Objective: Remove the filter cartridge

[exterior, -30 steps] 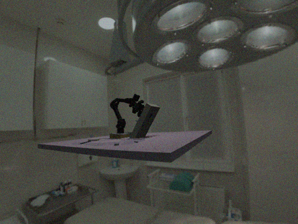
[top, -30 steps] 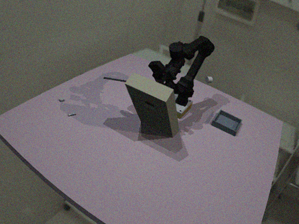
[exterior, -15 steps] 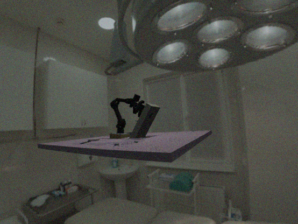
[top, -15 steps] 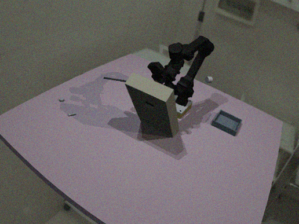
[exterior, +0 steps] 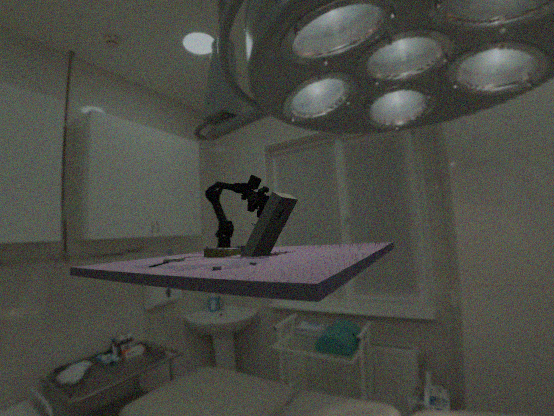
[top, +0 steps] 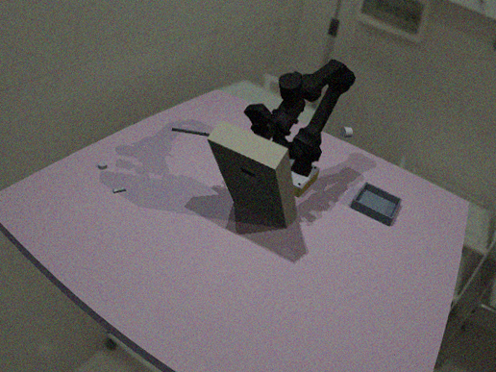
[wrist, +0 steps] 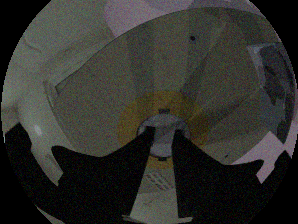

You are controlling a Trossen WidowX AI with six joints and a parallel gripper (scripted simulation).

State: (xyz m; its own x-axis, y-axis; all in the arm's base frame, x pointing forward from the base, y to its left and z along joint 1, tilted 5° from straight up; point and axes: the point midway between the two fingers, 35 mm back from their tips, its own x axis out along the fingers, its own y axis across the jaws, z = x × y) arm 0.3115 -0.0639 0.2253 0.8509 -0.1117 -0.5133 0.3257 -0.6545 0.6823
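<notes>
My gripper tip is now 1 cm short of the round filter cartridge and 1 cm above it. Round my gripper tip: dark tray: 37 cm behind, 35 cm to the left, 22 cm below; service panel: 8 cm below, 4 cm behind, 1 cm to the left.
</notes>
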